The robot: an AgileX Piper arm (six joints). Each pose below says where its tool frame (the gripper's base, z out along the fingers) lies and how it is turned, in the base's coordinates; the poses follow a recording.
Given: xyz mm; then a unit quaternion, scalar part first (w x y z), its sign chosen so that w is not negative.
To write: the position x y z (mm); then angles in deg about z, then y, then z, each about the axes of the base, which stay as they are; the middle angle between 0 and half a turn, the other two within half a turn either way. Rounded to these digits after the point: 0 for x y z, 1 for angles.
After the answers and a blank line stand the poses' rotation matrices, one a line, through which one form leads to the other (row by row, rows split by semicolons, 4 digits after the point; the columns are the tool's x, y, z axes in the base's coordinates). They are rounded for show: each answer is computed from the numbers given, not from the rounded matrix.
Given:
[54 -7 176 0.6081 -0.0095 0.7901 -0.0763]
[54 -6 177 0.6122 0.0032 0.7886 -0.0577]
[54 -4 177 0.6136 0.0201 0.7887 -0.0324]
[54 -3 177 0.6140 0.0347 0.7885 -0.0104]
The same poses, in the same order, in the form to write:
[54 -7 176 -7.8 104.4 -6.5]
[54 -6 177 -5.2 104.1 -5.6]
[54 -4 177 -1.6 104.2 -4.5]
[54 -3 177 1.5 104.2 -3.5]

-0.2602 0.0778 0.9624; -0.1078 0.9882 -0.1090; -0.9595 -0.1321 -0.2488
-0.2504 0.0757 0.9652; -0.0656 0.9933 -0.0949; -0.9659 -0.0871 -0.2438
-0.2462 0.0715 0.9666; -0.0081 0.9971 -0.0758; -0.9692 -0.0264 -0.2449
-0.2436 0.0675 0.9675; 0.0419 0.9974 -0.0590; -0.9690 0.0262 -0.2458

